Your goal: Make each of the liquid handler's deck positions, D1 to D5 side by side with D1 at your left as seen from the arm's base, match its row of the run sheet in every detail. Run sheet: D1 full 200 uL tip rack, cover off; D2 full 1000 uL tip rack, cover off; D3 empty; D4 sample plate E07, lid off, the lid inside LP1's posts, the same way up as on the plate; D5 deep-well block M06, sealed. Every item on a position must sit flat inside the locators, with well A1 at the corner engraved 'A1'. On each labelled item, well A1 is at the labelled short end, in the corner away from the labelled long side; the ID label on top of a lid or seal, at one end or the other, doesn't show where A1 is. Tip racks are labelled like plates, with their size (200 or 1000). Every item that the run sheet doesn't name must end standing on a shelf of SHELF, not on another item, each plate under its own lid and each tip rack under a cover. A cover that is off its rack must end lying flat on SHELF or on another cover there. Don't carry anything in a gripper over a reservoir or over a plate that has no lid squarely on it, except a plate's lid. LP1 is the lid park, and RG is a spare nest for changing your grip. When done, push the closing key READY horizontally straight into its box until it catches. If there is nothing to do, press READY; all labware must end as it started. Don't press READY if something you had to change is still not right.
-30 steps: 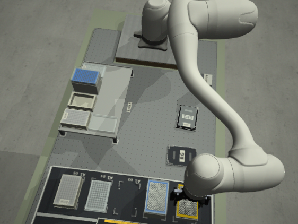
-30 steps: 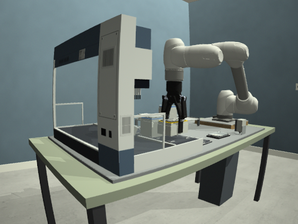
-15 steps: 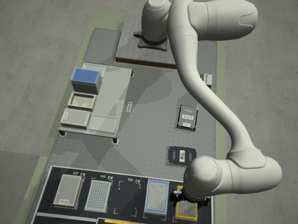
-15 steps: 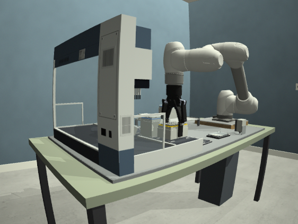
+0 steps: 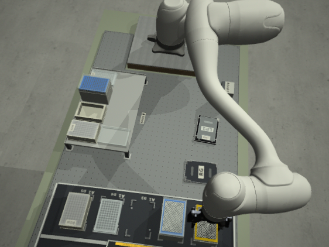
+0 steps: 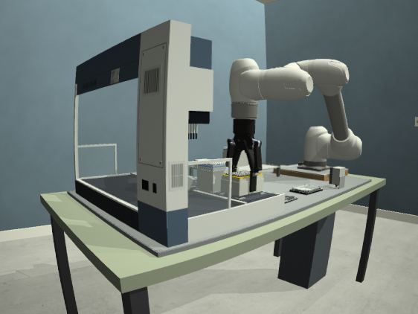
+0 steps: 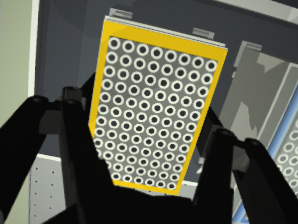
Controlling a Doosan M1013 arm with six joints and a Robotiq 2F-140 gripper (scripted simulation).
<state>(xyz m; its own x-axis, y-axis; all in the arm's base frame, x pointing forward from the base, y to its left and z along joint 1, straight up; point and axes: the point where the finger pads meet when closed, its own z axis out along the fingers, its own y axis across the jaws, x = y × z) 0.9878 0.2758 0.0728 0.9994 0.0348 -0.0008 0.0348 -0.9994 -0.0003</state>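
My gripper is now 10 mm to the left of the yellow-rimmed tip rack, 10 mm below it and 10 mm past it. From my hand the other things lie so: blue-rimmed tip rack 130 mm to the right, 20 mm above; then clear sample plate 370 mm to the right, 40 mm below, 20 mm ahead; then RG nest 250 mm behind, 100 mm below, 30 mm to the right.
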